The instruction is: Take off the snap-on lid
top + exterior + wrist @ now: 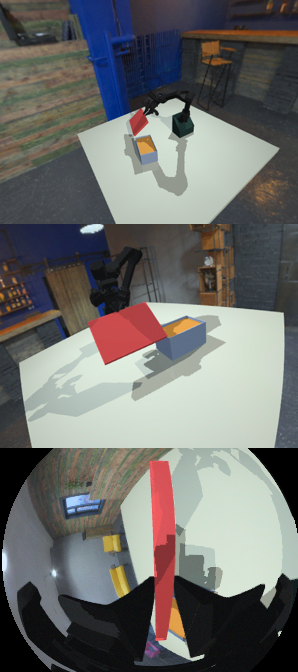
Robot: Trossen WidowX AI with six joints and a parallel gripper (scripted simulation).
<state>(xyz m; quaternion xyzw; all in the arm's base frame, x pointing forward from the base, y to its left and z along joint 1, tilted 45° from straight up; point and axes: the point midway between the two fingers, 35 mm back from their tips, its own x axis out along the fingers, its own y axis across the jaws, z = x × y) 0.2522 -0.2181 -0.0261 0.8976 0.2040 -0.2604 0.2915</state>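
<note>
Right now my gripper tip is 60 mm short of the red lid, 20 mm to the left of it and 50 mm above it. From my gripper tip the other things lie so: storage box: 130 mm ahead, 200 mm to the left, 180 mm below.
</note>
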